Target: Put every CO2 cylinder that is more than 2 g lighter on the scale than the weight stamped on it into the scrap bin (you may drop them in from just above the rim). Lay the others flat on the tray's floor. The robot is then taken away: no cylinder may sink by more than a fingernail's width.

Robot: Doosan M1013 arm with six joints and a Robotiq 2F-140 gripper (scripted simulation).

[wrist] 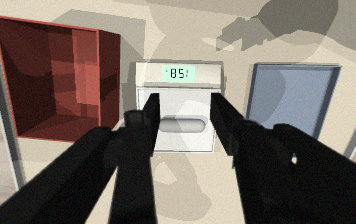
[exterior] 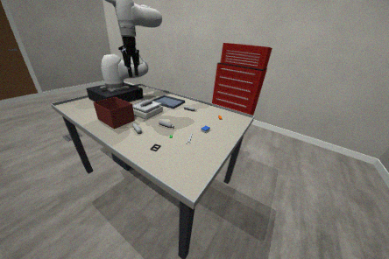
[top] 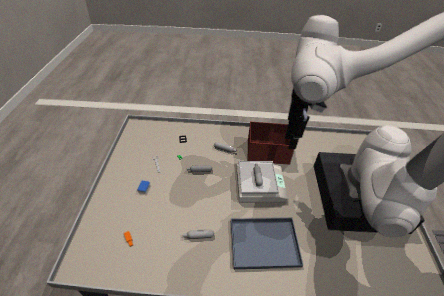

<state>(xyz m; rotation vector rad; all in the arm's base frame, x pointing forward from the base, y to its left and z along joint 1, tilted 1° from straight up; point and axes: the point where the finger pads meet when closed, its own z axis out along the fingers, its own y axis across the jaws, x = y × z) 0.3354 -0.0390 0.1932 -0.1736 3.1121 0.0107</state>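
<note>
My hand is 100 mm short of the scale plate, 10 mm to the right of it and 230 mm above it. The rest, counted from my hand: blue-grey tray: 80 mm ahead, 280 mm to the left, 280 mm below; red scrap bin: 30 mm ahead, 210 mm to the right, 250 mm below; white scale: 90 mm ahead, 10 mm to the left, 250 mm below.
</note>
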